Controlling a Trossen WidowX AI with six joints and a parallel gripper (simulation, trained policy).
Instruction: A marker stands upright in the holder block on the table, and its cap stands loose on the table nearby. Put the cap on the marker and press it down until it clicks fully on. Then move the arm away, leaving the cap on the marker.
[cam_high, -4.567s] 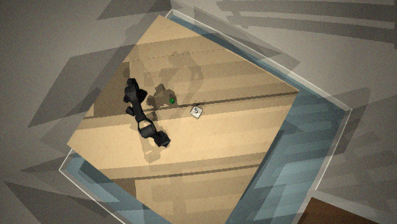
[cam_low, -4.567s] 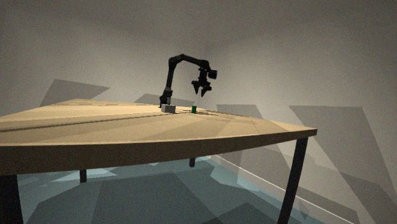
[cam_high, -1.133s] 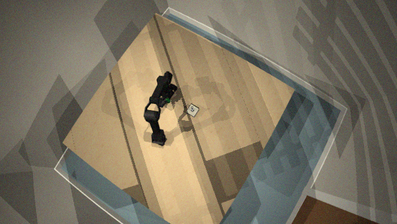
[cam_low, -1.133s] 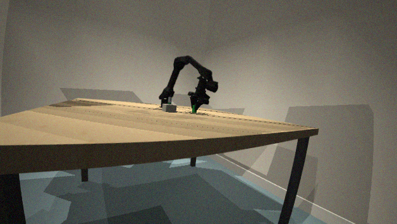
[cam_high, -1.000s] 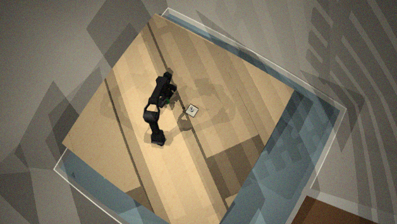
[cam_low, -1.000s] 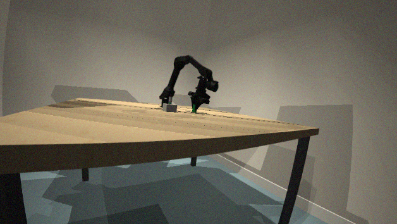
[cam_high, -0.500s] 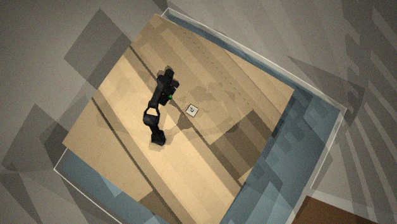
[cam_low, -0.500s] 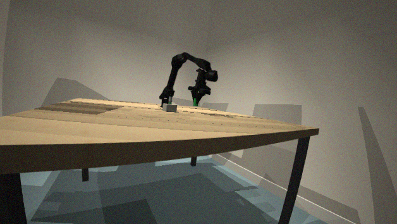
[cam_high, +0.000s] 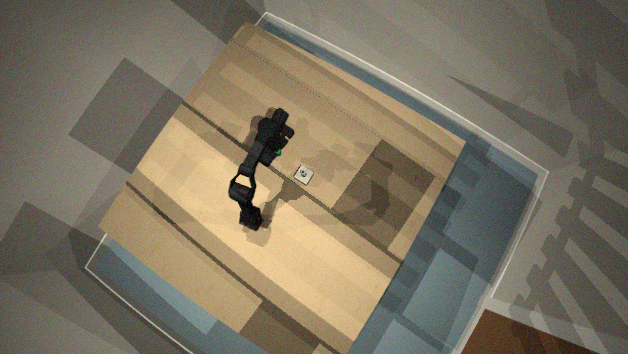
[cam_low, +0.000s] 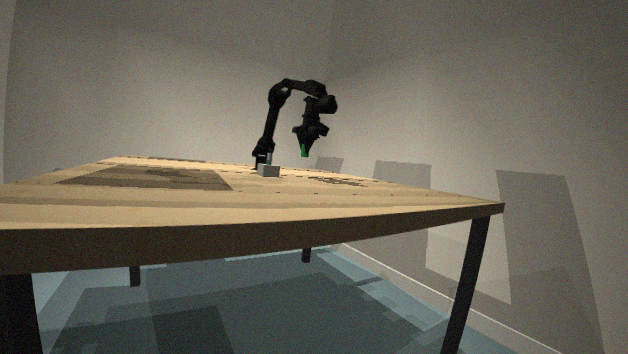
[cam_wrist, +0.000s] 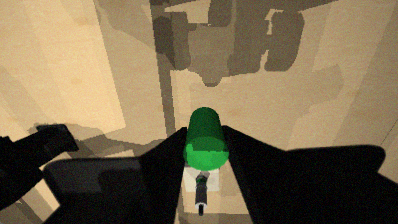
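Right now my gripper tip is 1 cm past the holder block, 14 cm to the left of it and 8 cm above it. From my gripper tip the other things lie so: green cap 1 cm above.
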